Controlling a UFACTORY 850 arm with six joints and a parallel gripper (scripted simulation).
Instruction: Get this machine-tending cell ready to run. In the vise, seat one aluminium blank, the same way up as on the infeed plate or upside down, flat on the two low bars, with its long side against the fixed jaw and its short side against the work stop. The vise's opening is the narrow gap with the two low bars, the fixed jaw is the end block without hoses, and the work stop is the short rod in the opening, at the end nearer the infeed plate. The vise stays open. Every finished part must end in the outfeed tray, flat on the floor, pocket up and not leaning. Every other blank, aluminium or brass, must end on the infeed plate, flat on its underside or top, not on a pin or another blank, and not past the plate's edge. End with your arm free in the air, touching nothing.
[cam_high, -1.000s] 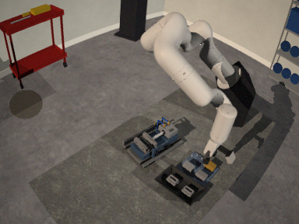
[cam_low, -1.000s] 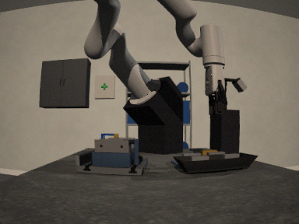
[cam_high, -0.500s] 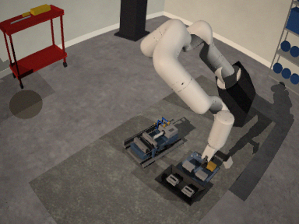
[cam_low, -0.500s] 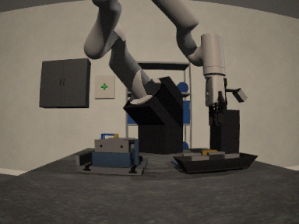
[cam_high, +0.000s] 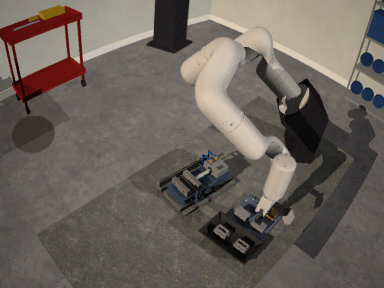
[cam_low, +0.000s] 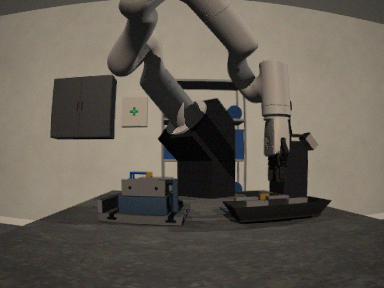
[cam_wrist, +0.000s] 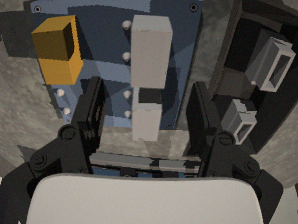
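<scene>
The brass blank lies 9 cm behind my hand, 7 cm below it and 2 cm to the left of it. Also, from my hand: vise (33 cm to the right, 6 cm below, 6 cm behind).
</scene>
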